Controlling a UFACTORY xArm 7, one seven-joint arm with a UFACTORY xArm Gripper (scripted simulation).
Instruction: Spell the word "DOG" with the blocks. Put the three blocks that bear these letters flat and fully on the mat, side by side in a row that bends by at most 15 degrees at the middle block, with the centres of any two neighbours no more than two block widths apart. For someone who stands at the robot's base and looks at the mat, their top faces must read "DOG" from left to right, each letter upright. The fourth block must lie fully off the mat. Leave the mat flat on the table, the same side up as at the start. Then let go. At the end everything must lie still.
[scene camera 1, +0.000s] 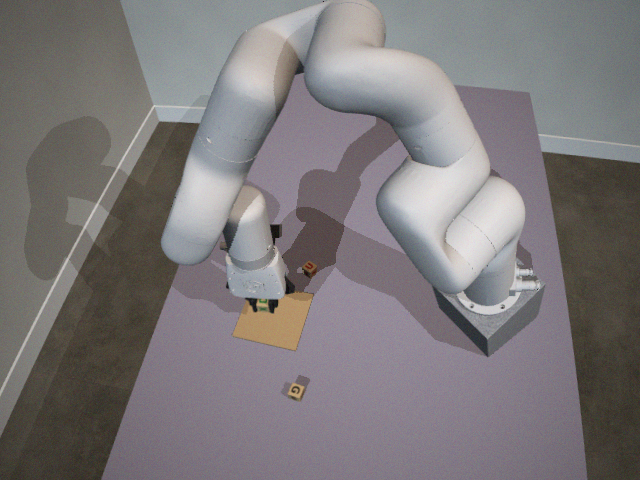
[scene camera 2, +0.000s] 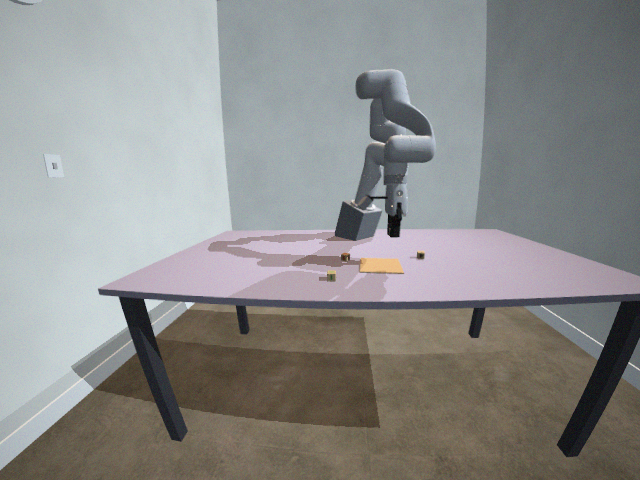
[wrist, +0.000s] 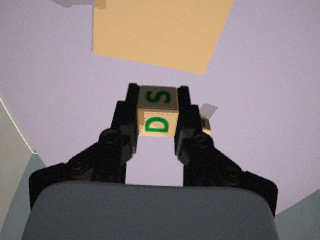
The pictures show: my gripper and a mat.
My gripper also shows in scene camera 2 and in the wrist view.
